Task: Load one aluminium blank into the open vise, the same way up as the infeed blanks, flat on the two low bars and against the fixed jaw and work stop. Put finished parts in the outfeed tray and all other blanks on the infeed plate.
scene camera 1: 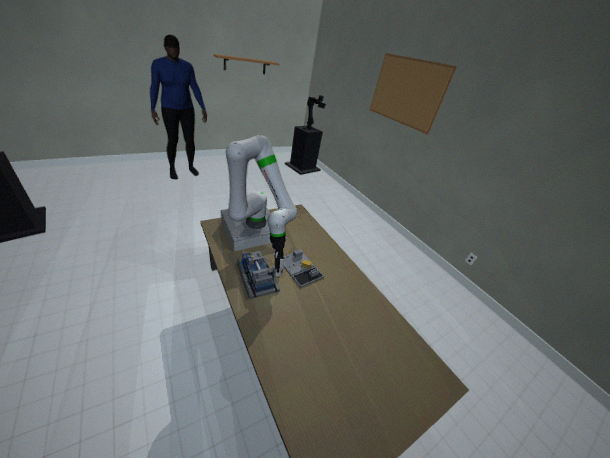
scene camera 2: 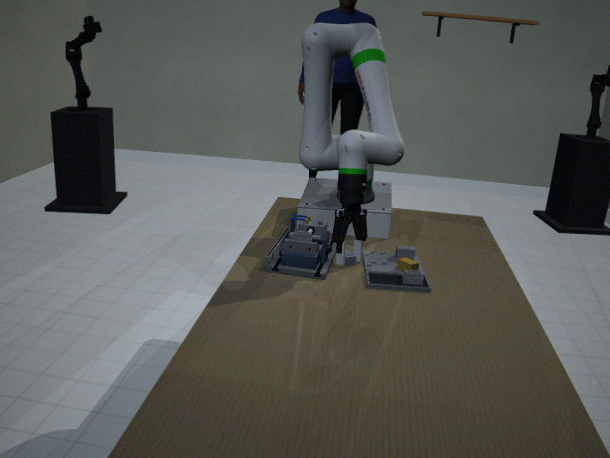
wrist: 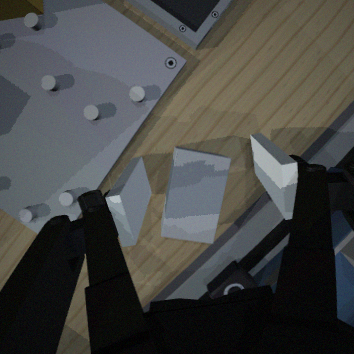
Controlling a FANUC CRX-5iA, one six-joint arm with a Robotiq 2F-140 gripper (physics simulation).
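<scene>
An aluminium blank lies on the table between the infeed plate and the vise. My gripper is partly open, low around the blank, with one finger on each side. In the wrist view a gap shows between the blank and each finger pad. A grey block stands on the infeed plate. The outfeed tray adjoins the plate and bears a grey part. The vise's bars are too small to make out.
A yellow block sits tilted near the tray side of the infeed plate. Short pegs rise from the plate. The vise base is close beside one finger. A person stands behind the robot, beyond the table.
</scene>
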